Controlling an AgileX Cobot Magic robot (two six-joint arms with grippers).
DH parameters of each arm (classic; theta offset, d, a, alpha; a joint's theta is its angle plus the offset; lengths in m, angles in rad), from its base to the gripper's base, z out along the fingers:
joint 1: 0 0.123 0 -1.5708
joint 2: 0.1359 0 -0.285 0
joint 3: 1.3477 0 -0.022 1.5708
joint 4: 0 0.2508 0 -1.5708
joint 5: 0 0 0.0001 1.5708
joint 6: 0 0.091 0 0
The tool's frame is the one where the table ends.
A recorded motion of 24 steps. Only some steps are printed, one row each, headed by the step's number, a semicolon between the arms.
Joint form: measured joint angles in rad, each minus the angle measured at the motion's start. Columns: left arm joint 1, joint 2, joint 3, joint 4, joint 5, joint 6; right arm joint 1, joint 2, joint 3, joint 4, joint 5, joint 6.
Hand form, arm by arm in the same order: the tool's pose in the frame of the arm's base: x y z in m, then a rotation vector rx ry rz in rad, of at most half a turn. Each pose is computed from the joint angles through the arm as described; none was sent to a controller.
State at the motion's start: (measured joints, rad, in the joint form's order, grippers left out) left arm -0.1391 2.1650 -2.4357 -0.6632 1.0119 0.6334; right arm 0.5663 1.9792 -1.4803 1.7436 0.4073 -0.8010
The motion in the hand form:
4: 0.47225 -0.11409 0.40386 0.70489 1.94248 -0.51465; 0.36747 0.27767 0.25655 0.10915 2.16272 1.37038
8: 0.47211 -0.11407 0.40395 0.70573 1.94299 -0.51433; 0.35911 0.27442 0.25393 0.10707 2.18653 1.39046
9: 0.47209 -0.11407 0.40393 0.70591 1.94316 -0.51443; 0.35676 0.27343 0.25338 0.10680 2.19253 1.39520
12: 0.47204 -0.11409 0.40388 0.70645 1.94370 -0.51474; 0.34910 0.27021 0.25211 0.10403 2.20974 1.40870
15: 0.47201 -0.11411 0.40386 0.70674 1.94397 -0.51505; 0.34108 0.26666 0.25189 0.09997 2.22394 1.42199
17: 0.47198 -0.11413 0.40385 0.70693 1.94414 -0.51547; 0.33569 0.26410 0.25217 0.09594 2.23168 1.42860
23: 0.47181 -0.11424 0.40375 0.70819 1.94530 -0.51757; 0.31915 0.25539 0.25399 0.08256 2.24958 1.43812
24: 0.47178 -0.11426 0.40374 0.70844 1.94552 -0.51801; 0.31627 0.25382 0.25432 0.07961 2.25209 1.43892
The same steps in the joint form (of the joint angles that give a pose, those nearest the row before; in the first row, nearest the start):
4: 0.0000 -0.0006 0.0001 0.0008 0.0010 0.0001; -0.0005 -0.0153 0.0320 0.0020 0.0224 0.0033
8: 0.0000 -0.0009 -0.0001 0.0014 0.0021 0.0000; -0.0011 -0.0383 0.0763 0.0049 0.0472 0.0067
9: 0.0000 -0.0009 0.0000 0.0014 0.0023 0.0000; -0.0012 -0.0451 0.0886 0.0057 0.0531 0.0075
12: 0.0000 -0.0009 0.0000 0.0014 0.0031 0.0000; -0.0012 -0.0680 0.1274 0.0082 0.0706 0.0080
15: 0.0000 -0.0009 -0.0001 0.0013 0.0036 0.0000; -0.0012 -0.0936 0.1663 0.0102 0.0872 0.0080
17: 0.0000 -0.0009 -0.0001 0.0010 0.0040 0.0000; -0.0012 -0.1117 0.1919 0.0108 0.0966 0.0070
23: 0.0000 -0.0009 0.0000 -0.0001 0.0061 0.0000; -0.0012 -0.1713 0.2696 0.0109 0.1158 0.0001
24: 0.0000 -0.0009 -0.0001 -0.0003 0.0067 0.0000; -0.0012 -0.1819 0.2829 0.0109 0.1186 -0.0018

